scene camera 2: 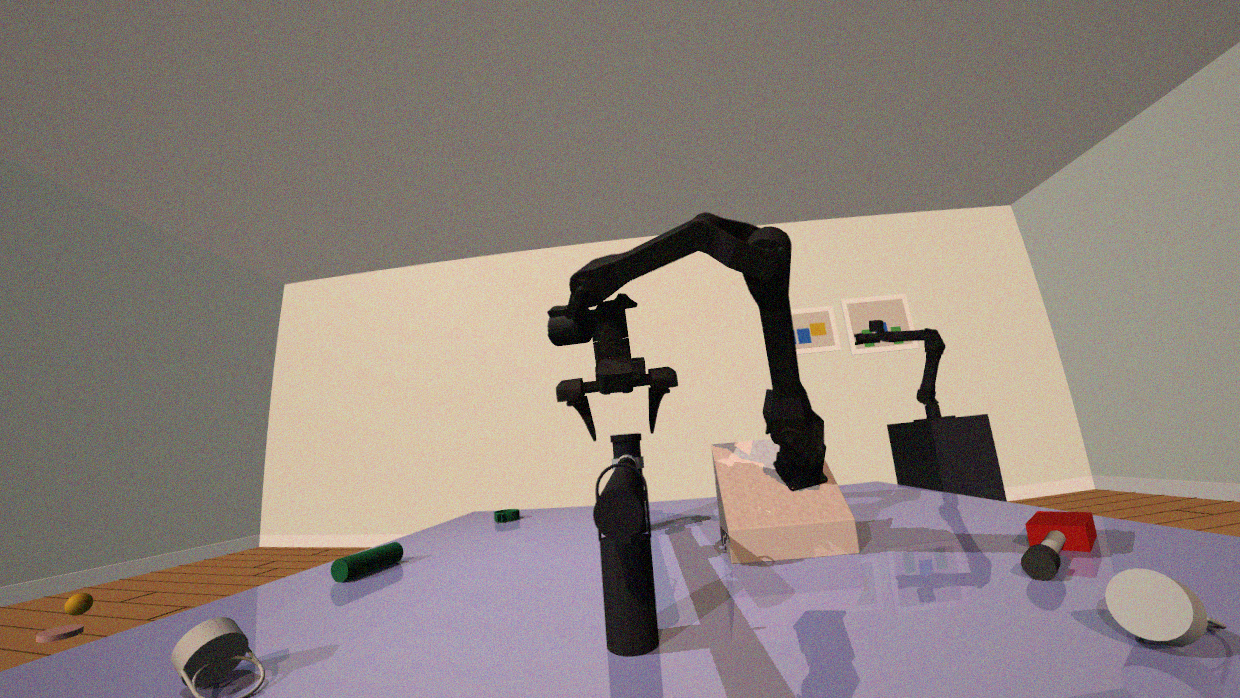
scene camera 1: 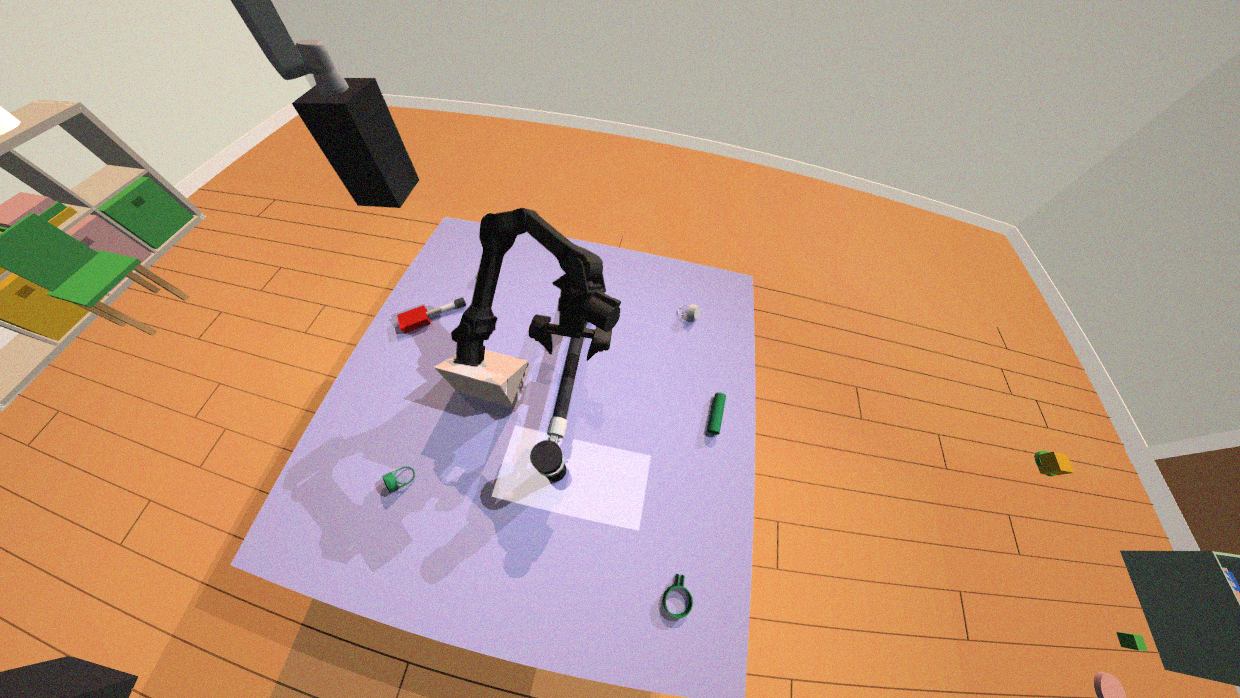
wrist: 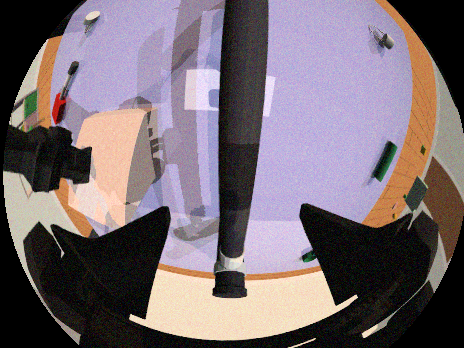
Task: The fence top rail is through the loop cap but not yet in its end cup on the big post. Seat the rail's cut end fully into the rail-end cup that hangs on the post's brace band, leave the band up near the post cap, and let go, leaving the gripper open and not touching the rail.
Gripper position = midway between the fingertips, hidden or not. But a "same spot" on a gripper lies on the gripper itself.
Labels:
my gripper: scene camera 2; scene camera 1 569,356; wrist
rail: scene camera 2; scene camera 1 567,380; wrist
same spot on rail: [wrist: 244,47] = [scene camera 2: 619,466]
same spot on my gripper: [scene camera 2: 581,405] = [wrist: 391,224]

